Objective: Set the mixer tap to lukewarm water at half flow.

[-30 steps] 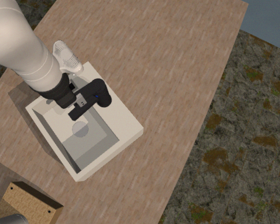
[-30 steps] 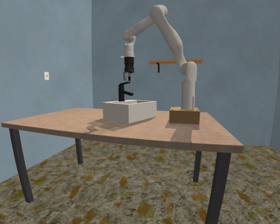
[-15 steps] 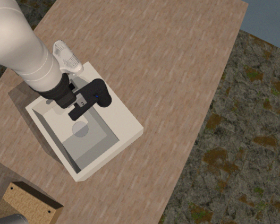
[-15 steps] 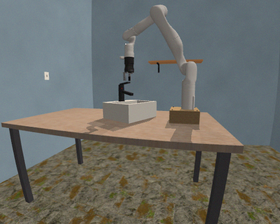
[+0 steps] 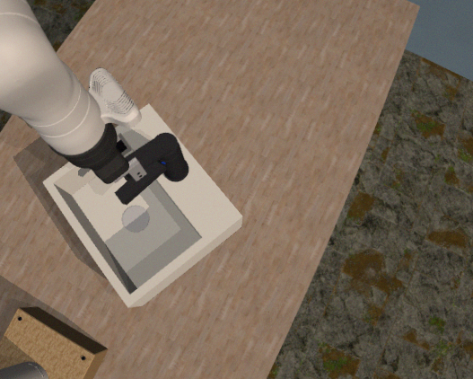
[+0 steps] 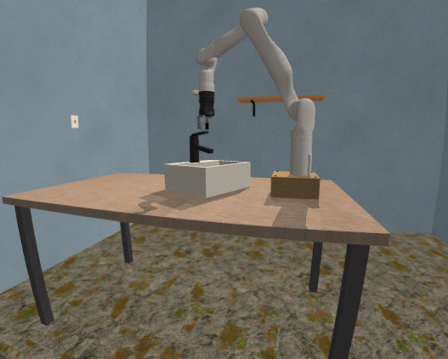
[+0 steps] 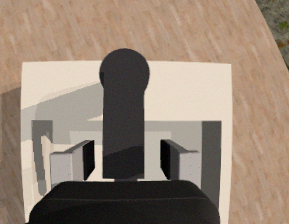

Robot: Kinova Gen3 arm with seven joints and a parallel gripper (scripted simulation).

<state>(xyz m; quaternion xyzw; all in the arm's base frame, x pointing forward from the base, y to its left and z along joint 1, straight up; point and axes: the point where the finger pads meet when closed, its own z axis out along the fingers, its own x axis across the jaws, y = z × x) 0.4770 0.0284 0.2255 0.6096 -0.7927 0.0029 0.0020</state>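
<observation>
Now: hand 40 mm above the lever and 20 mm short of it. The rest, counted from my hand: white sink basin: 280 mm below, 50 mm behind, 20 mm to the left; black mixer tap: 80 mm below, 40 mm ahead, 10 mm to the right.
</observation>
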